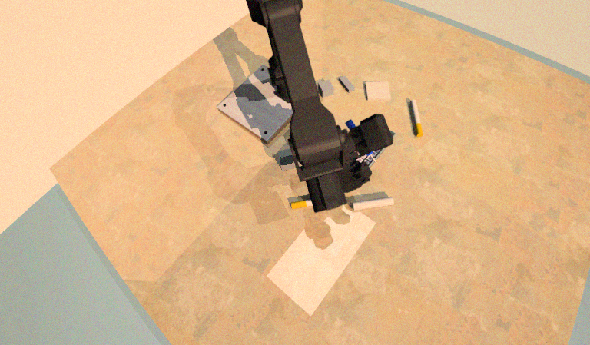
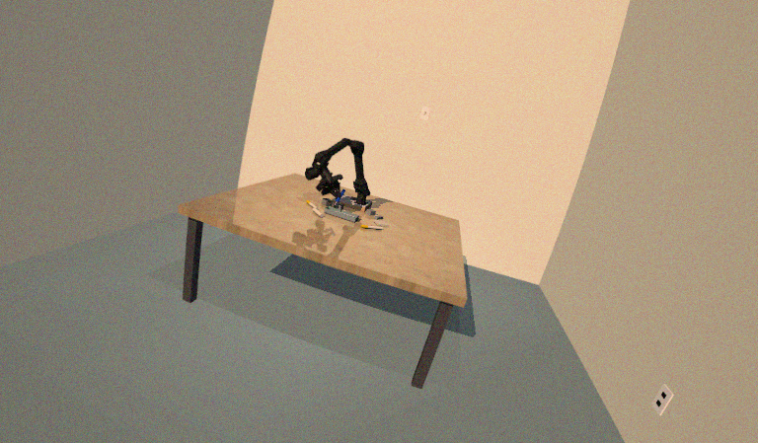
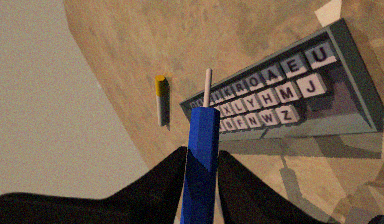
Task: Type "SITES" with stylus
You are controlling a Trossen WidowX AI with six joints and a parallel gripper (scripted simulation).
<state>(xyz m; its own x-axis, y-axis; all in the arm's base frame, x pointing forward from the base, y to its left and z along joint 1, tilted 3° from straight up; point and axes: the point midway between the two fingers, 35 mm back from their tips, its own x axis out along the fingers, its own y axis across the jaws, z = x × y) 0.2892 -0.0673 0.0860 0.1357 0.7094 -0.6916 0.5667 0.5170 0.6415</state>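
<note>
Right now the blue stylus is 1 cm ahead of my gripper tip and 1 cm below it. From my gripper tip the other things lie so: pale stick (9 cm ahead, 7 cm to the right, 9 cm below); pale pad (10 cm behind, 24 cm to the left, 9 cm below).
</note>
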